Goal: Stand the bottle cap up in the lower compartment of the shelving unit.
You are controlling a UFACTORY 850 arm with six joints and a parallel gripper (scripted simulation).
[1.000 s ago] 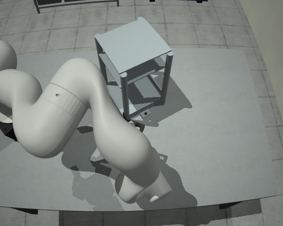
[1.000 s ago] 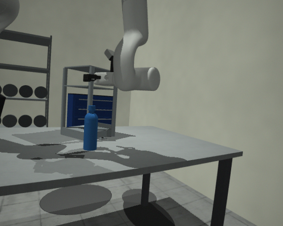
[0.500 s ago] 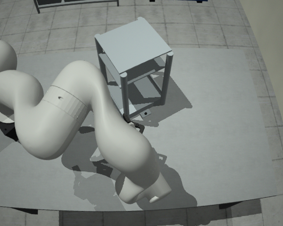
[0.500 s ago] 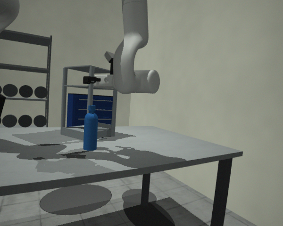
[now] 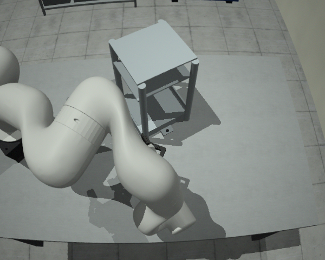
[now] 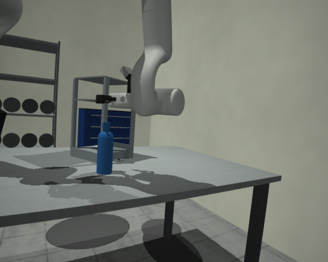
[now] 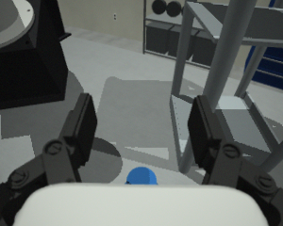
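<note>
Now: hand 160 mm above the blue bottle. Also, from my hand: grey shelving unit (280 mm to the left, 120 mm ahead, 80 mm below).
</note>
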